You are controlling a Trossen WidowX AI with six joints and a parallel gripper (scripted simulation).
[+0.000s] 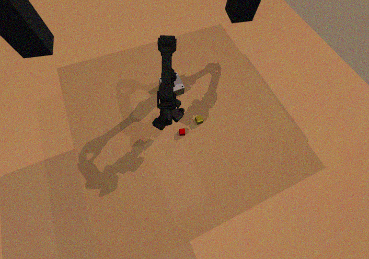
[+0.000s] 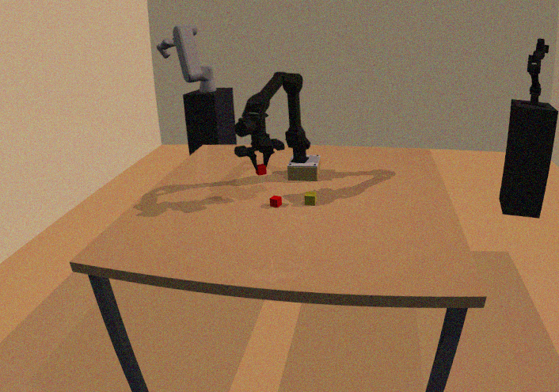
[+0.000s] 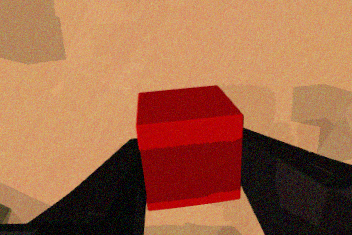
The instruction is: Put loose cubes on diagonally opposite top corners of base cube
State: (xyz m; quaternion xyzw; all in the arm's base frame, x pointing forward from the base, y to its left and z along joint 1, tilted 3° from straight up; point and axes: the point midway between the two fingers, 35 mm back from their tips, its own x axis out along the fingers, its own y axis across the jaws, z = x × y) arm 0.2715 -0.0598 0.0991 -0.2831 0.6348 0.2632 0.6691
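The yellow base cube is 10 mm behind my gripper tip, 200 mm to the left of it and 100 mm below it.
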